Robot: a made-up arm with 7 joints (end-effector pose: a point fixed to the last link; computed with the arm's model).
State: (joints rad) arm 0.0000 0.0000 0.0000 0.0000 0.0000 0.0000 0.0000
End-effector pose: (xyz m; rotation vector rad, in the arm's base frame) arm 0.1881 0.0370 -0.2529 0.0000 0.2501 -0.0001
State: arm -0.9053 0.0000 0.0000 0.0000 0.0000 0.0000 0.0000
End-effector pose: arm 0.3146 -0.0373 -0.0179 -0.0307 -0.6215 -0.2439
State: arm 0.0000 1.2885 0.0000 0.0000 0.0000 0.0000 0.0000
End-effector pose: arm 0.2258 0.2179 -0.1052 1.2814 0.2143 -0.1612
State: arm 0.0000 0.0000 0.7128 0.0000 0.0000 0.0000 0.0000
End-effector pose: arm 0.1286 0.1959 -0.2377 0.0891 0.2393 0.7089
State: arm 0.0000 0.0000 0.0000 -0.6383 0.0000 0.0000 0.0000
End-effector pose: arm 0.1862 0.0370 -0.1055 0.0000 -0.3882 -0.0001
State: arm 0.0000 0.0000 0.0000 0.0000 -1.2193 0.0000 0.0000
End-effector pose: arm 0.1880 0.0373 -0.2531 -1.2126 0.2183 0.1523
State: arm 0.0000 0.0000 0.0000 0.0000 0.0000 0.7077 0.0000
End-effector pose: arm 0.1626 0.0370 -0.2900 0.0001 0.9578 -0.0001
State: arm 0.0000 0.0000 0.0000 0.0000 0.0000 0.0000 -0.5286
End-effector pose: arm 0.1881 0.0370 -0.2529 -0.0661 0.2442 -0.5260
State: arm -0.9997 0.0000 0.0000 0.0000 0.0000 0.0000 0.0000
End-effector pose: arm 0.3139 -0.0453 0.0109 -0.0338 -0.7125 -0.2688
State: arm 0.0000 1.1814 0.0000 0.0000 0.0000 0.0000 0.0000
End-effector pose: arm 0.2208 0.2121 -0.1249 1.1750 0.2201 -0.1478
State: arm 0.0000 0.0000 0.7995 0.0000 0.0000 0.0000 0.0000
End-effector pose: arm 0.1144 0.2111 -0.2341 0.1000 0.2365 0.7951
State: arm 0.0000 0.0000 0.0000 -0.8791 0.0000 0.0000 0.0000
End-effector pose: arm 0.1616 0.0370 -0.0547 0.0000 -0.6290 -0.0001
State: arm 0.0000 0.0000 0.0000 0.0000 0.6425 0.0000 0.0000
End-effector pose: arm 0.1881 0.0368 -0.2530 0.6391 0.2413 -0.0805
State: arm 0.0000 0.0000 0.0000 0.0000 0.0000 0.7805 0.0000
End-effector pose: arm 0.1586 0.0370 -0.2926 0.0001 1.0306 -0.0001
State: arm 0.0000 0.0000 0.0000 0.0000 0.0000 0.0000 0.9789
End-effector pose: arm 0.1881 0.0370 -0.2529 0.1224 0.2297 0.9735
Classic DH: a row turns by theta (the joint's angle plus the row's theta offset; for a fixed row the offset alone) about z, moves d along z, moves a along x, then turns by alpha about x. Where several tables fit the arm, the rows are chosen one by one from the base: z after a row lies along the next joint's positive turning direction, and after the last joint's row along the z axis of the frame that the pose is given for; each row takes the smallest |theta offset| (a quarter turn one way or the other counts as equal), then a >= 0, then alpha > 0; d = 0 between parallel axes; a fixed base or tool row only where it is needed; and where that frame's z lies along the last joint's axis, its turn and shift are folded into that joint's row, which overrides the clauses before.
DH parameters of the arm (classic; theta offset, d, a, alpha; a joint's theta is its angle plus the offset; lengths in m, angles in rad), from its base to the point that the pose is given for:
base (fixed): -0.071 0 0 -1.3004
joint 1: -1.3111 0.0245 -0.009 -1.5708
joint 2: 1.2915 0.0007 -0.008 1.5708
joint 3: 1.5708 -0.1833 0.0095 -1.5708
joint 4: 1.5708 0.003 0.0136 1.5708
joint 5: 0 0.1696 -0.0002 -1.5708
joint 6: -1.5708 0 0.065 1.5708
joint 7: 0 0.0001 0 0

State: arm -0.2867 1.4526 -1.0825 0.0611 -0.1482 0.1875 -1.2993
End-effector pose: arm 0.1378 0.2110 -0.2299 0.5516 1.7993 -1.6488
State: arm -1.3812 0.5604 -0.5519 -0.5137 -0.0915 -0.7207 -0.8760
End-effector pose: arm 0.1376 -0.0796 0.0959 1.2549 -1.9734 -1.5469
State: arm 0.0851 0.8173 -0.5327 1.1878 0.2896 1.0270 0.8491
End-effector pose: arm -0.0644 0.3241 -0.2579 2.5226 1.6600 0.4754
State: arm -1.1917 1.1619 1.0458 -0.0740 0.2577 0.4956 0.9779
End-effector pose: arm 0.0640 0.2823 0.1891 -0.2169 -1.1610 2.2106
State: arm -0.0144 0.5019 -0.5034 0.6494 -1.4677 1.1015 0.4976
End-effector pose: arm 0.0296 0.0783 -0.3539 -0.4044 2.1999 0.1839
